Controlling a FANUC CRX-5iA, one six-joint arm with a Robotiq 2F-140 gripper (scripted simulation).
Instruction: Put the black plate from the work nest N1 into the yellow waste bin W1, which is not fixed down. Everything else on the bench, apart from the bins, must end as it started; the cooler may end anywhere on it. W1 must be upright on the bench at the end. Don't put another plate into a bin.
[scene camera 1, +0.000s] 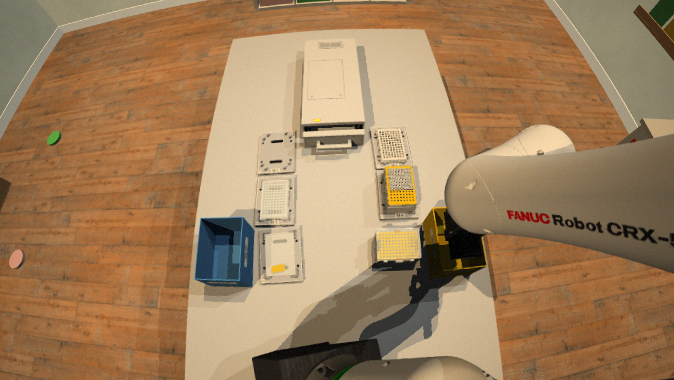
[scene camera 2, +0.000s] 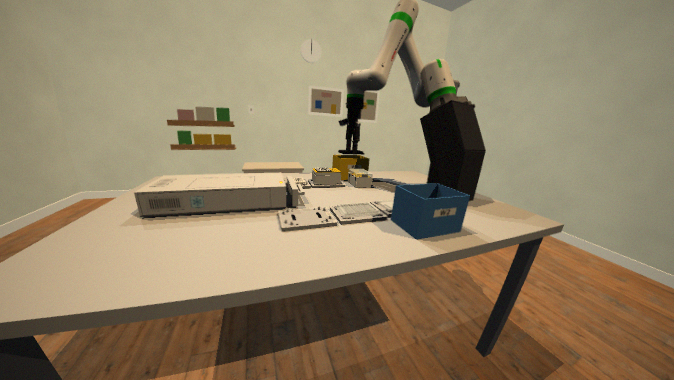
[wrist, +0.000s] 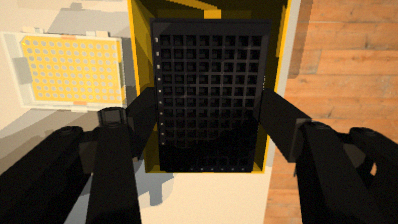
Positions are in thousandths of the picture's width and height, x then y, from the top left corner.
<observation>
blue bin: scene camera 1 326, 649; scene camera 2 627, 554; not seen in the wrist view (out of frame)
long cooler: scene camera 1 493, 280; scene camera 2 309, 509; not seen in the wrist view (out of frame)
</observation>
